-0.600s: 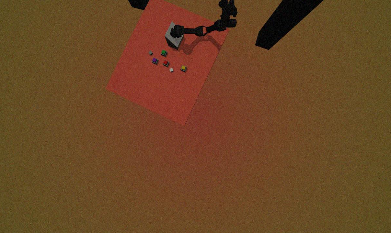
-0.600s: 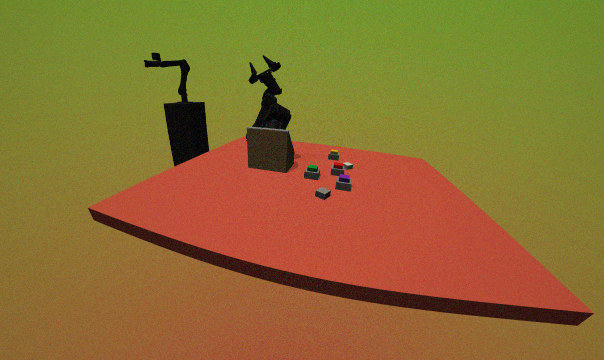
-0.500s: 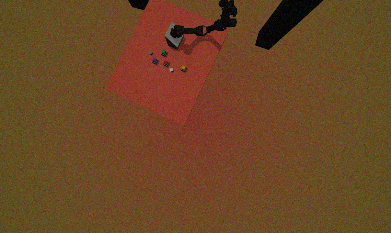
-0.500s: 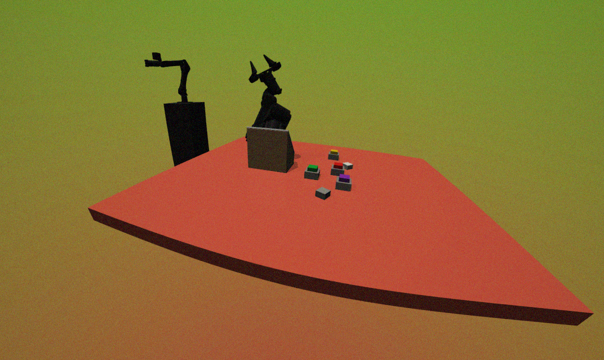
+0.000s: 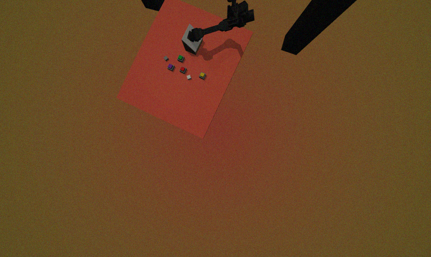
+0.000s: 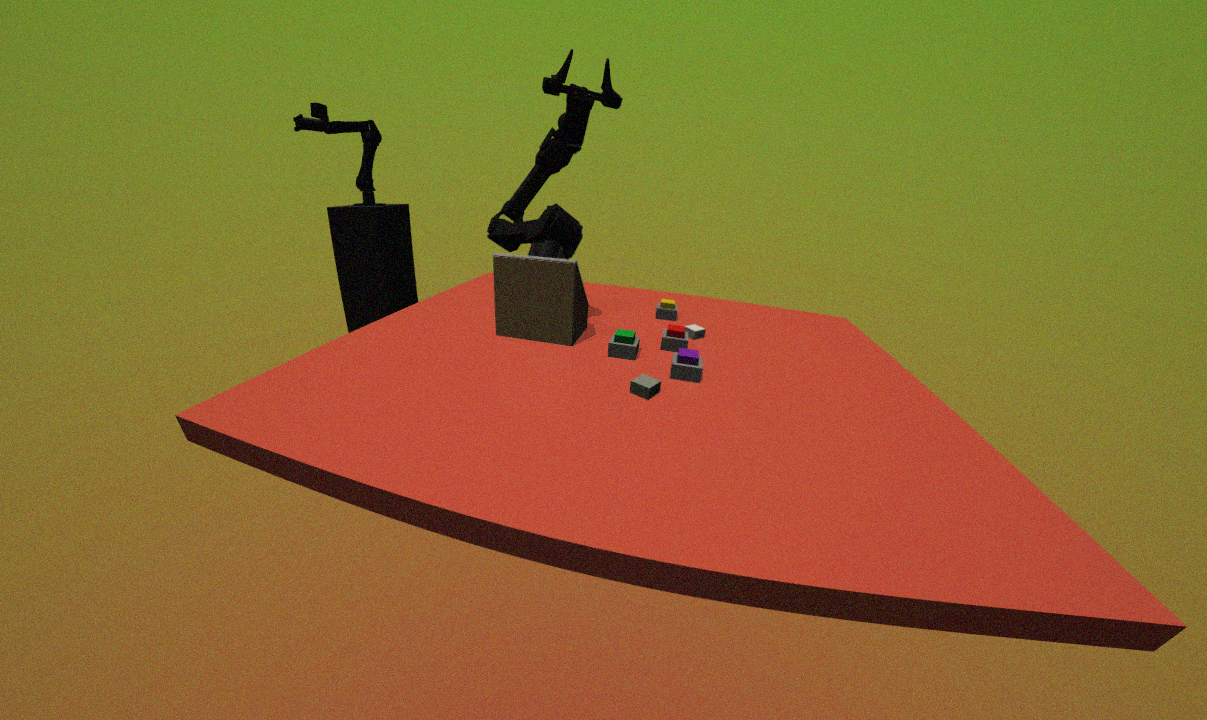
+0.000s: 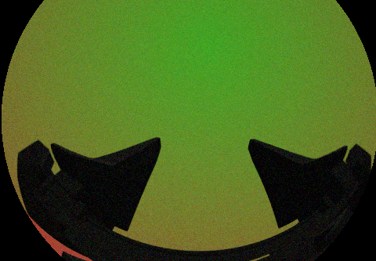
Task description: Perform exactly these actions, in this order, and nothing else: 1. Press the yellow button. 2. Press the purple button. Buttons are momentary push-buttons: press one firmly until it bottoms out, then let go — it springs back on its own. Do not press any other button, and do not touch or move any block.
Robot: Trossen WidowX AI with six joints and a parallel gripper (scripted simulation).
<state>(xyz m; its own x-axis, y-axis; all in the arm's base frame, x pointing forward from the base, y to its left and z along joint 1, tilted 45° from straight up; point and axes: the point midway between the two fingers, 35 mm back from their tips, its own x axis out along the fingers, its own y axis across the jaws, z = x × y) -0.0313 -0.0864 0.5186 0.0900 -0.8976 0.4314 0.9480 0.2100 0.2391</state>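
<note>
My gripper tip is now 230 mm short of the yellow button, 120 mm to the left of it and 540 mm above it. Round my gripper tip: red button (230 mm ahead, 300 mm to the right, 540 mm below); green button (130 mm ahead, 360 mm to the right, 540 mm below); white block (270 mm ahead, 230 mm to the right, 570 mm below).
</note>
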